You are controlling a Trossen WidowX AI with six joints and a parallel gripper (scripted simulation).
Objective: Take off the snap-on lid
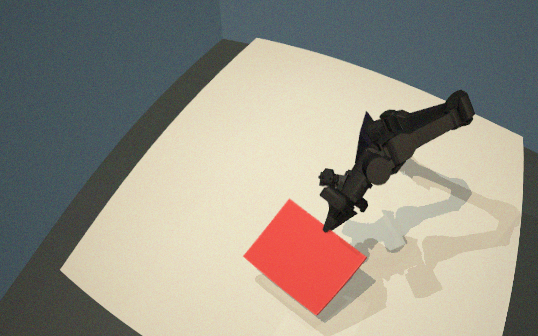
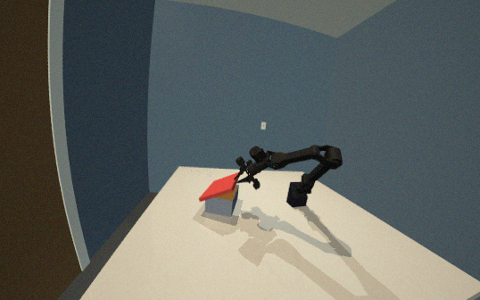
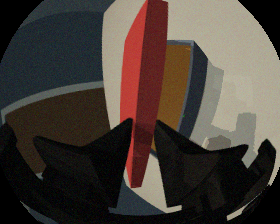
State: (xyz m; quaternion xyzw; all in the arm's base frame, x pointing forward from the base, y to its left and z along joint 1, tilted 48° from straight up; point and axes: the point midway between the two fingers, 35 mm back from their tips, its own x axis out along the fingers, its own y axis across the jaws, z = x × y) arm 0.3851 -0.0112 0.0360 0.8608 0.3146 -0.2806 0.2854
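My gripper tip is 70 mm short of the red lid, 30 mm above it and 20 mm to the left of it. From my gripper tip the other things lie so: storage box 110 mm below, 60 mm ahead, 10 mm to the right.
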